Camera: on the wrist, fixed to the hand. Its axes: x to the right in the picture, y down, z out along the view.
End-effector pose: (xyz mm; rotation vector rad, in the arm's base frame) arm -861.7 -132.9 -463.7 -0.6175 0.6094 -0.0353
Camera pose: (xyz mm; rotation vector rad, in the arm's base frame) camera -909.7 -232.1 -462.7 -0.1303 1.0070 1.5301
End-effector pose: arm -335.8 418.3 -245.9 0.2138 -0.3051 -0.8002
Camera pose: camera -371.5 387.4 -345.4 -0.1958 -0.2737 0.7857
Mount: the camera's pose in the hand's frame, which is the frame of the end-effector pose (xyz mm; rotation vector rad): -19.5 -74.9 -78.4 -0.1621 0.0381 1.6236
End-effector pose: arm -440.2 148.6 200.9 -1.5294 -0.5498 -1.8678
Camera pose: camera -545.9 151.8 170.1 -1.2545 0.7489 -0.6162
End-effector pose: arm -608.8 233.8 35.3 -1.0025 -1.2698 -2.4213
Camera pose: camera -667.3 214.3 -56.0 -1.2276 0.0289 -1.1770
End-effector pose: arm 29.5 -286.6 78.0 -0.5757 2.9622 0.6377
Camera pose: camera 77.1 -375.1 123.2 -1.6065 -2.2241 -0.6533
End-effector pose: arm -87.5 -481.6 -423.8 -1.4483 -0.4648 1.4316
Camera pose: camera 6.3 -495.5 -367.8 1.7379 -0.7816 -2.1731
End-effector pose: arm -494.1 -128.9 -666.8 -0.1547 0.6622 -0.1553
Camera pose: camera -565.0 -205.6 -701.8 0.2607 0.6684 1.4571
